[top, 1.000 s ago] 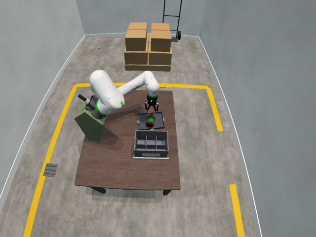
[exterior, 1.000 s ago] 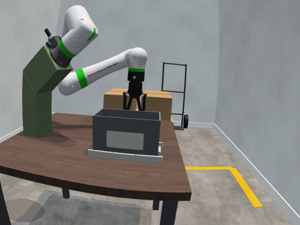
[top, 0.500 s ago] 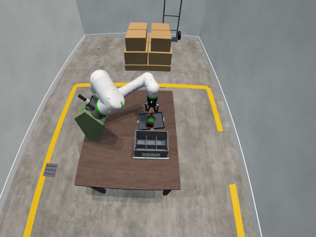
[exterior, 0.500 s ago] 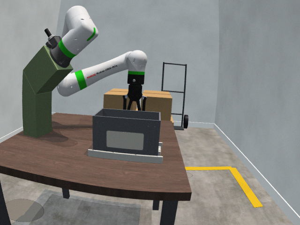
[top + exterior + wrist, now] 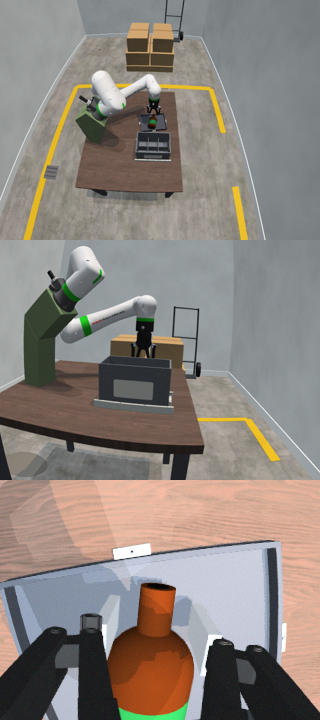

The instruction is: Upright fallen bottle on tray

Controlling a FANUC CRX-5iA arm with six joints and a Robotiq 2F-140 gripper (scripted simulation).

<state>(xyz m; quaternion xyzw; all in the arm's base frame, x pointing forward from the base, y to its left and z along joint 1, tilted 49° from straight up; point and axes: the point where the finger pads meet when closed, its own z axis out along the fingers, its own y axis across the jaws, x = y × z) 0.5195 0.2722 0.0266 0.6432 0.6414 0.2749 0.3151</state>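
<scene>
My gripper is now 5 cm to the left of the brown bottle and 2 cm above it. The rest, counted from my hand: grey tray (5 cm to the right, 5 cm below); then dark grey crate (35 cm to the right, 3 cm ahead, 2 cm above).
</scene>
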